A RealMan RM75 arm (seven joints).
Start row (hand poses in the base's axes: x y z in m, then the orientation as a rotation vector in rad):
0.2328 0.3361 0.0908 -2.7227 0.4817 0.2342
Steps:
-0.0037 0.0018 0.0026 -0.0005 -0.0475 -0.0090
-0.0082 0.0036 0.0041 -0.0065 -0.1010 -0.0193
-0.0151 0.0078 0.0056 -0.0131 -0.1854 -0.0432
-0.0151 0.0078 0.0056 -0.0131 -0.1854 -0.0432
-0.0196 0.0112 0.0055 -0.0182 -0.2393 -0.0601
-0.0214 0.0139 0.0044 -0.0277 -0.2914 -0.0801
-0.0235 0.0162 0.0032 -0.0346 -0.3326 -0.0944
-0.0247 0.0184 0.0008 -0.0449 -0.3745 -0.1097
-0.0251 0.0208 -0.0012 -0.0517 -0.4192 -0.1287
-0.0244 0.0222 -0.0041 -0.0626 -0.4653 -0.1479
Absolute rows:
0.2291 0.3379 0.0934 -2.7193 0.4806 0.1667
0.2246 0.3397 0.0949 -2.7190 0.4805 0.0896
0.2177 0.3439 0.0964 -2.7096 0.4894 -0.0329
0.2177 0.3439 0.0964 -2.7096 0.4894 -0.0329
0.2132 0.3473 0.0963 -2.7014 0.4969 -0.1116
0.2114 0.3500 0.0952 -2.6947 0.5098 -0.1895
0.2093 0.3523 0.0940 -2.6880 0.5176 -0.2506
0.2081 0.3545 0.0916 -2.6827 0.5271 -0.3137
0.2077 0.3569 0.0896 -2.6709 0.5394 -0.3803
0.2084 0.3583 0.0867 -2.6608 0.5522 -0.4501

